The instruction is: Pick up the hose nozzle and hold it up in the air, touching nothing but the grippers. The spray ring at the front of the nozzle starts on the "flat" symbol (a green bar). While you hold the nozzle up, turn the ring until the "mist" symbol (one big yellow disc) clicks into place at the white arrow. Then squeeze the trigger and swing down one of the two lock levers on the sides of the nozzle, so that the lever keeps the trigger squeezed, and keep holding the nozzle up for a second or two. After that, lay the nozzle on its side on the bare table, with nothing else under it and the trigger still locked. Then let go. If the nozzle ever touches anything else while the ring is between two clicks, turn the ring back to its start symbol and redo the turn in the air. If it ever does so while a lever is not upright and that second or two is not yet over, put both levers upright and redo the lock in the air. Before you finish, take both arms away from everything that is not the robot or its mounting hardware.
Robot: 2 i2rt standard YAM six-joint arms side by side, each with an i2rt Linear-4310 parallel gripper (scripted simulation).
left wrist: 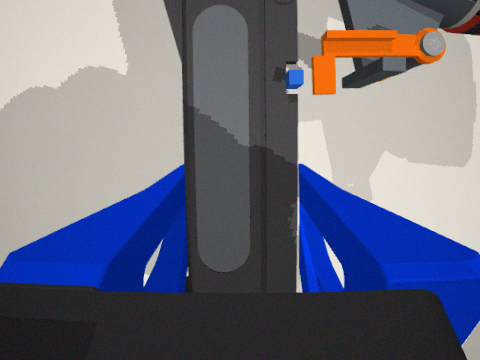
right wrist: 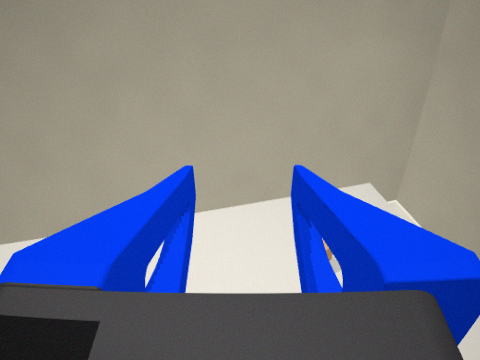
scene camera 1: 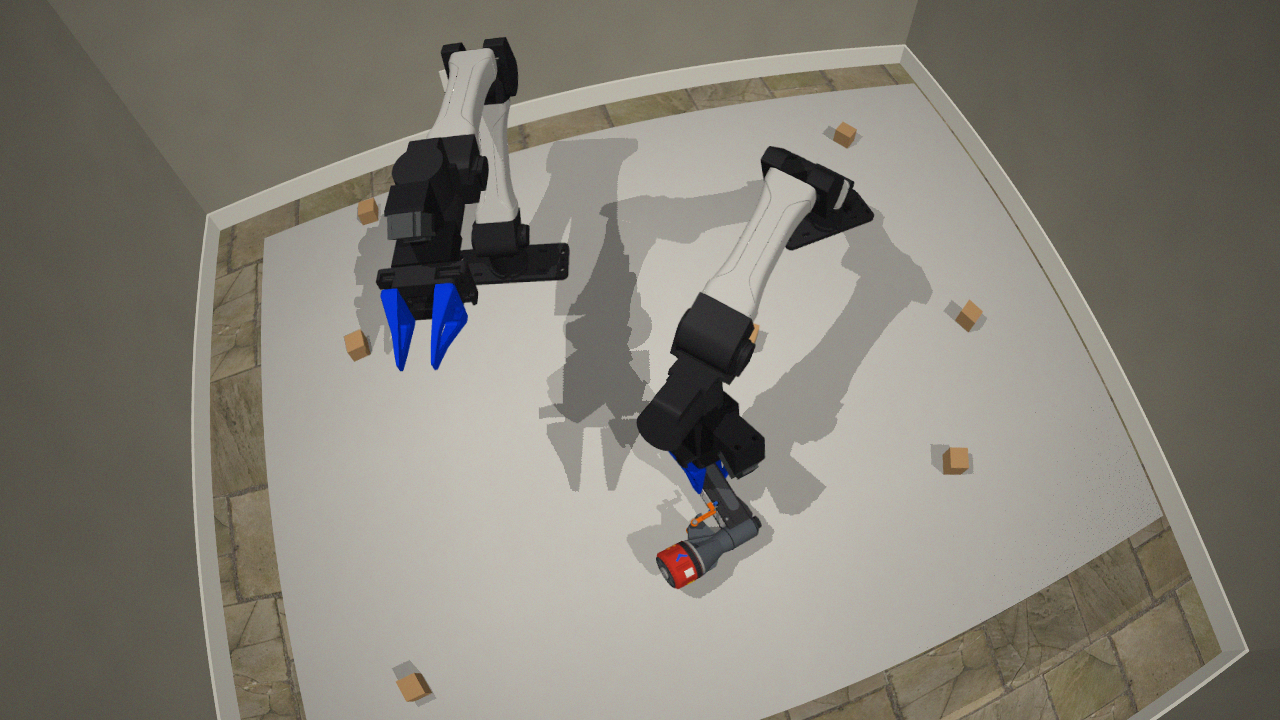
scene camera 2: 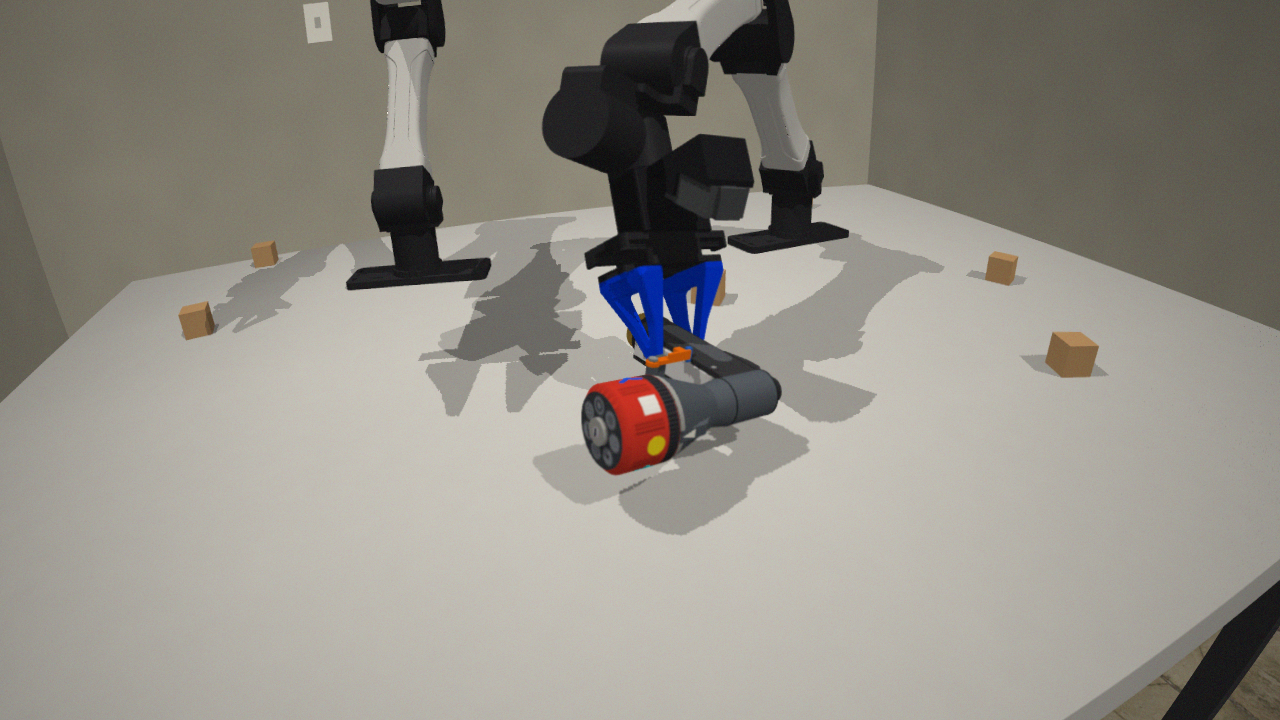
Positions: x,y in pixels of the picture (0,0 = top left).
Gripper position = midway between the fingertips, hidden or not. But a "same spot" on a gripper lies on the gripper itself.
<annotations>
my left gripper: left wrist; scene camera 1; scene camera 2 675,362; not seen in the right wrist view (out of frame)
hose nozzle: left wrist; scene camera 1 708,546; scene camera 2
same spot on hose nozzle: (left wrist: pixel 241 128) = (scene camera 2: pixel 692 344)
same spot on my left gripper: (scene camera 1: pixel 697 468) = (left wrist: pixel 440 300)
</annotations>
